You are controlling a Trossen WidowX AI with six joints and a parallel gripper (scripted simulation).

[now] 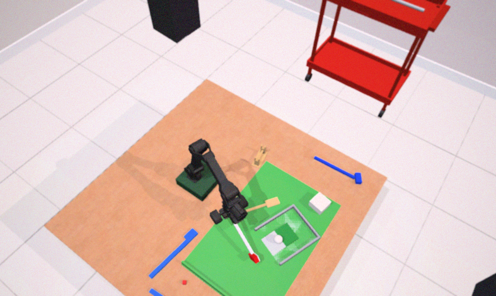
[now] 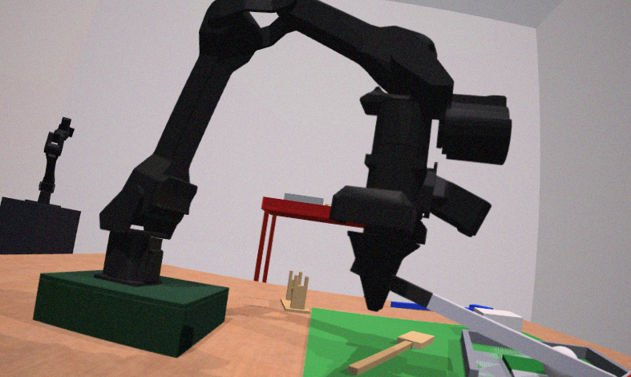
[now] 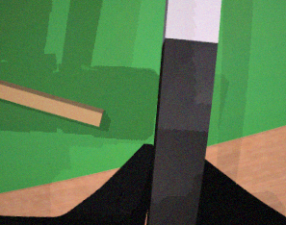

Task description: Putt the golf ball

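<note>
Now: gripper tip 120 mm short of the red putter, 30 mm to the left of it and 10 mm above it. From my gripper tip the other things lie so: green mat (180 mm ahead, 80 mm to the left, 80 mm below); white golf ball (250 mm ahead, 80 mm to the left, 60 mm below); small red cube (360 mm to the right, 80 mm below, 40 mm ahead).
</note>
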